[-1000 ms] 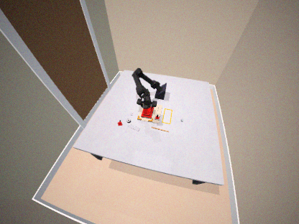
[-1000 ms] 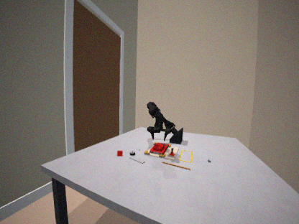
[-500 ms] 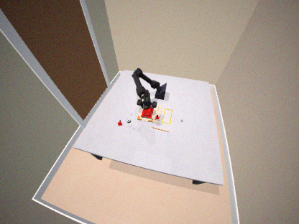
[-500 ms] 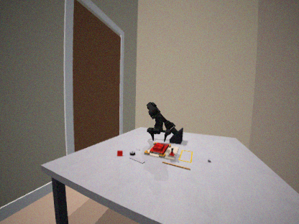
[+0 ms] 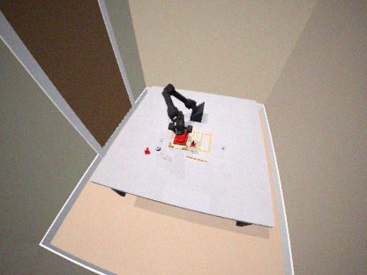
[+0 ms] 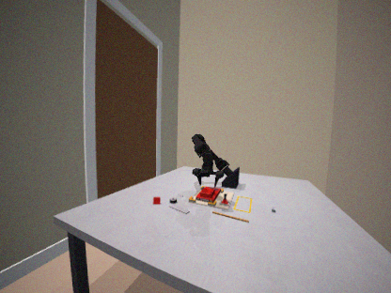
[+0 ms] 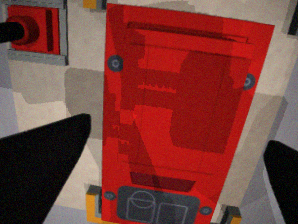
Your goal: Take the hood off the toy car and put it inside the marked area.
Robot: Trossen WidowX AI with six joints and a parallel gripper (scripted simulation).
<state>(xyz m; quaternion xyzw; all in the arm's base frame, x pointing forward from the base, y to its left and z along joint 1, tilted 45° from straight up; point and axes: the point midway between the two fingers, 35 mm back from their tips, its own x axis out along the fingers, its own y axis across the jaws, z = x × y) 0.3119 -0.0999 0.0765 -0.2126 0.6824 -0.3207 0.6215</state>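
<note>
My gripper tip is now 40 mm above the red hood. Also, from my gripper tip: thin wooden stick (180 mm ahead, 140 mm to the left, 70 mm below); then dark round part (180 mm to the right, 110 mm ahead, 70 mm below).
</note>
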